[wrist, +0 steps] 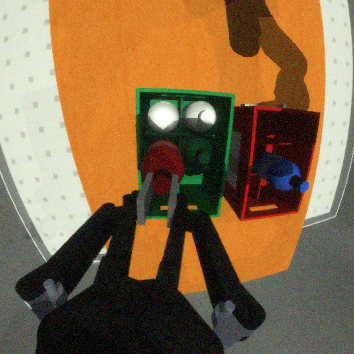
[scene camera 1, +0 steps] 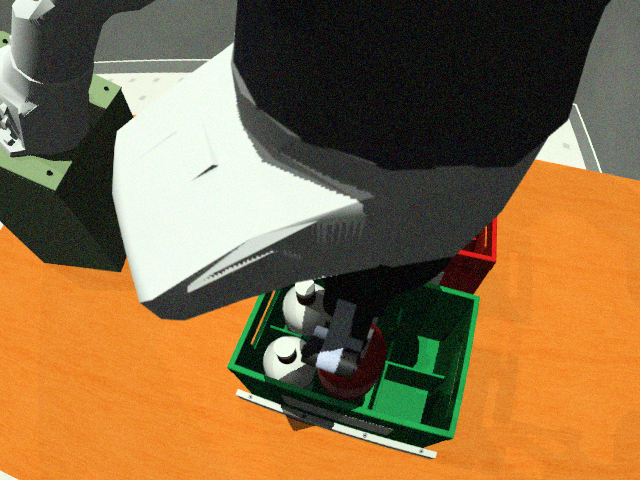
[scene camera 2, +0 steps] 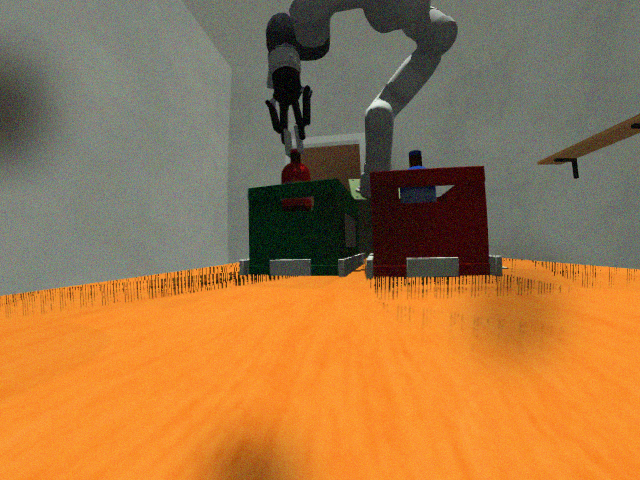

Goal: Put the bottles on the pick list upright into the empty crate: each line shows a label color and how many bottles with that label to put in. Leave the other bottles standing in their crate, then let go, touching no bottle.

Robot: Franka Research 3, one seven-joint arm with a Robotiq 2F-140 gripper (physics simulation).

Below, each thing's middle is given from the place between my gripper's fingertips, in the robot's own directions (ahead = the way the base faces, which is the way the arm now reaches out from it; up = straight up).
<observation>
I see the red bottle (wrist: pixel 162 157) 70 mm below my hand. From my hand the other things lie so: green bottle (wrist: pixel 197 150) (200 mm below, 90 mm to the left, 10 mm behind); then blue bottle (scene camera 2: pixel 428 193) (290 mm to the left, 120 mm below, 20 mm ahead).
</observation>
